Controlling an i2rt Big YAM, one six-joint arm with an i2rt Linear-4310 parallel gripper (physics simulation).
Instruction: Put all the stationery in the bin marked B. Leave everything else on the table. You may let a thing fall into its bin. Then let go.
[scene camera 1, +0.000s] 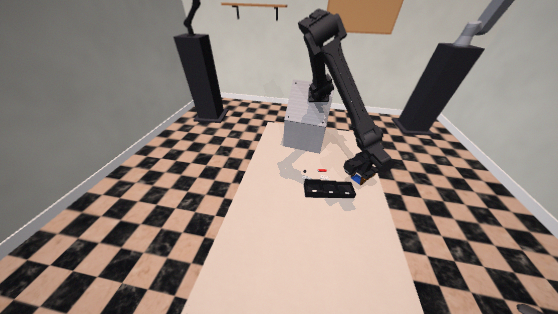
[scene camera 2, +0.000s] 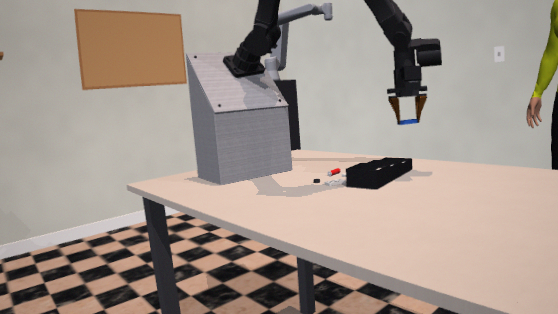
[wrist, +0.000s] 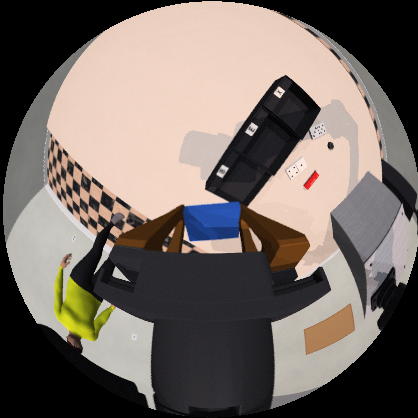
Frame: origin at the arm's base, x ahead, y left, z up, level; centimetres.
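Seen in the pictures: gripper, between the fingertips: (scene camera 1: 356, 181) (scene camera 2: 408, 123) (wrist: 211, 209); arm's base, origin of its link: (scene camera 1: 318, 94) (scene camera 2: 243, 66).
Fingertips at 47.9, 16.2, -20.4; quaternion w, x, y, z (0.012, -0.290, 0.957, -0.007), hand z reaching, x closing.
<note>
Pixels of each thing's top centre, then the offset from my fingertips to it, as dx, dy, dz. "*": a spot on its surface instead.
- blue block, centre of its top: (wrist: 212, 227) (scene camera 2: 407, 119) (scene camera 1: 359, 178) -0.8, +1.0, +1.1
- black tray, centre of its top: (wrist: 270, 142) (scene camera 2: 381, 160) (scene camera 1: 330, 185) -3.9, -9.5, -9.1
- bin whose label looks like B, a spot on its surface: (wrist: 215, 184) * -1.8, +1.8, -11.0
- red cylinder, centre of its top: (wrist: 313, 180) (scene camera 2: 333, 169) (scene camera 1: 322, 169) -18.5, -11.4, -12.3
- small black piece, centre of its top: (wrist: 331, 145) (scene camera 2: 316, 179) (scene camera 1: 304, 170) -17.1, -21.5, -12.9
My gripper (scene camera 1: 359, 179) (scene camera 2: 408, 120) (wrist: 211, 209) is shut on a blue block (scene camera 1: 356, 178) (scene camera 2: 408, 122) (wrist: 211, 215), held between the brown fingertips. The block is in the air, well above the table. A black tray (scene camera 1: 330, 194) (scene camera 2: 367, 178) has three bins in a row. In the wrist view the bin whose label looks like B (wrist: 215, 184) is the end bin closest to the fingertips; the middle label is hard to read, and the far one looks like X. In scene camera 1 my gripper is beside the tray's right end.
A red cylinder (scene camera 1: 322, 170) (scene camera 2: 334, 171) (wrist: 311, 180), two white dotted tiles (wrist: 296, 169) (wrist: 318, 130) and a small black piece (scene camera 1: 304, 171) (scene camera 2: 316, 180) (wrist: 330, 145) lie between the tray and the grey arm base (scene camera 1: 303, 136) (scene camera 2: 255, 145) (wrist: 362, 210).
</note>
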